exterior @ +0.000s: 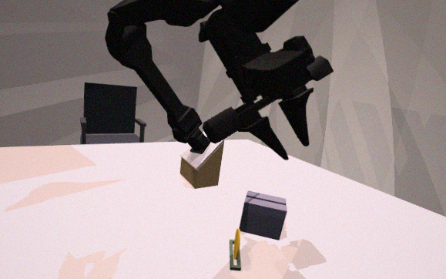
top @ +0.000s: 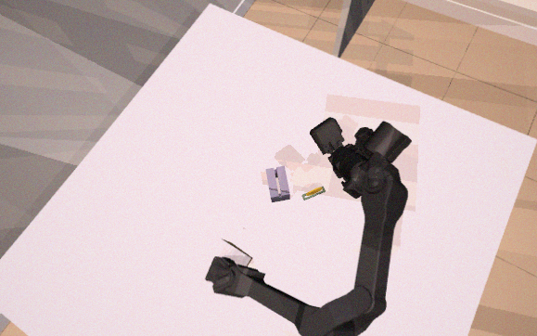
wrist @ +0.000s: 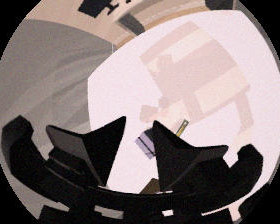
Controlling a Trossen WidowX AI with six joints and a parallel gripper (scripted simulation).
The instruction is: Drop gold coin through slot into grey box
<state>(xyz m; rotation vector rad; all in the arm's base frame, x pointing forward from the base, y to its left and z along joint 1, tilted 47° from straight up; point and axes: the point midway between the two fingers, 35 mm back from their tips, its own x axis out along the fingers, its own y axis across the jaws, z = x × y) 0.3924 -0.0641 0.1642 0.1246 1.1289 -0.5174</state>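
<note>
The gold coin lies 70 mm behind my gripper tip and 200 mm below it.
</note>
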